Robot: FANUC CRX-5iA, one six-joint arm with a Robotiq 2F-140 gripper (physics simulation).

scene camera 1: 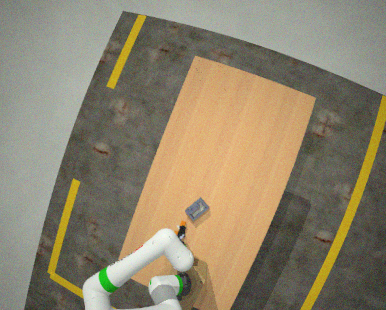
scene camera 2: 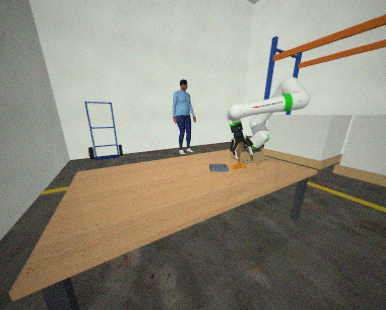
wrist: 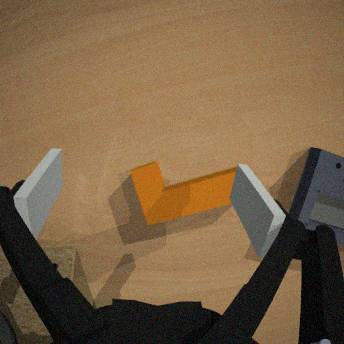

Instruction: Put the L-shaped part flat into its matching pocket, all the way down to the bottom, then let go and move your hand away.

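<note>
The orange L-shaped part lies on the table. In the wrist view its short leg is at the left, and the right end of its long leg is hidden behind the right finger pad. My gripper is open and empty, with its pads wide apart above the part; in scene camera 1 it is largely hidden by the arm. The blue-grey pocket block lies beside the part, to the right in the wrist view, where it is cut off by the edge. Part of its pocket shows there.
The wooden table carries the part and the block. A brownish block-like object stands close to the gripper at the lower left of the wrist view. A person and a blue hand truck stand beyond the table.
</note>
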